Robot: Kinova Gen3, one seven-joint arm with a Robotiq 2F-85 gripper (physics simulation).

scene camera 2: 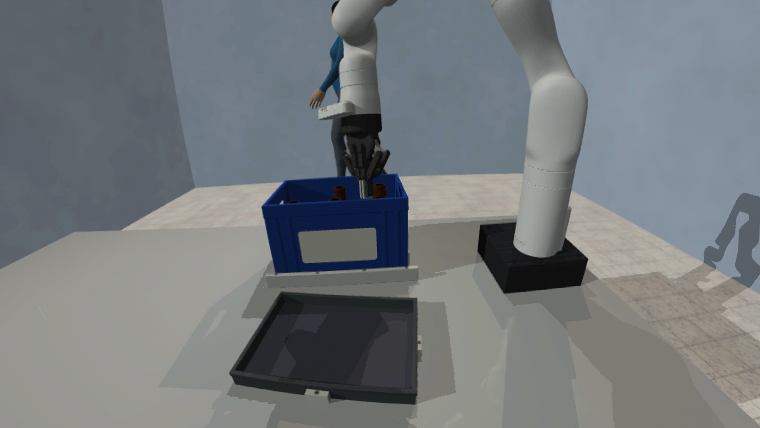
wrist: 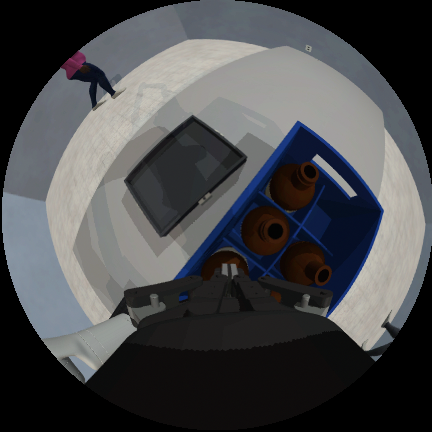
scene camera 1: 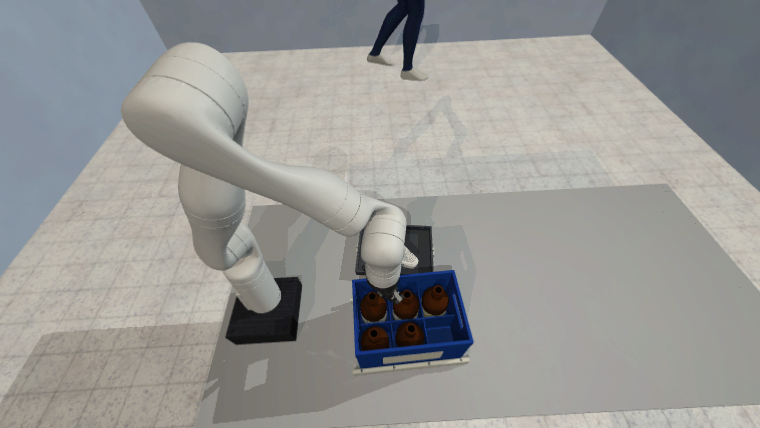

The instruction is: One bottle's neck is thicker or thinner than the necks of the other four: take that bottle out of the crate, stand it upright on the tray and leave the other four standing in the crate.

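Frame: origin at the arm's base, x ahead, y left, z up, level; centimetres.
Where they show: gripper, fingertip midpoint: (scene camera 2: pixel 366 198) (wrist: pixel 227 271) (scene camera 1: pixel 382 292); arm's base at its link origin: (scene camera 2: pixel 535 245) (wrist: pixel 129 327) (scene camera 1: pixel 265 298).
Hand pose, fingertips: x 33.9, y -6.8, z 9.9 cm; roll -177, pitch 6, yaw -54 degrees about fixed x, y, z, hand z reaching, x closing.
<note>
Each offset is from my fingertips to the top centre of the thing. "spot": to the spot under its first point.
My gripper (scene camera 1: pixel 397 296) (scene camera 2: pixel 364 190) (wrist: pixel 227 271) is shut, with nothing between its fingertips. They are low over the crate @[dx +6.0, dy -5.5, dz +1.1 cm] (scene camera 1: pixel 452 351) (scene camera 2: pixel 287 239) (wrist: pixel 280 156), between the necks of the back left bottle @[dx -2.7, dy -0.7, dz -0.2 cm] (scene camera 1: pixel 373 307) (wrist: pixel 216 264) and the back middle bottle @[dx +6.4, dy -1.3, dz -0.2 cm] (scene camera 1: pixel 405 308) (wrist: pixel 260 231) in scene camera 1. The back right bottle @[dx +14.7, dy -1.1, dz -0.2 cm] (scene camera 1: pixel 435 301) (wrist: pixel 290 189), front left bottle @[dx -3.2, dy -9.9, dz -0.2 cm] (scene camera 1: pixel 374 339) and front middle bottle @[dx +5.9, dy -9.9, dz -0.2 cm] (scene camera 1: pixel 410 336) (wrist: pixel 300 262) also stand in the crate. The gripper hides the back left neck in the wrist view. I cannot tell which neck differs. The tray @[dx +6.7, dy +21.2, dz -13.9 cm] (scene camera 1: pixel 432 255) (scene camera 2: pixel 340 345) (wrist: pixel 175 175) is empty.
The crate's front right compartment @[spot: dx +15.7, dy -7.8, dz -15.7 cm] (scene camera 1: pixel 440 333) is empty. The crate's walls and dividers surround the bottles. A pale strip (scene camera 1: pixel 420 366) (scene camera 2: pixel 340 277) runs along the crate's foot. The black robot base (scene camera 1: pixel 265 329) (scene camera 2: pixel 542 276) stands beside the crate. People stand beyond the table.
</note>
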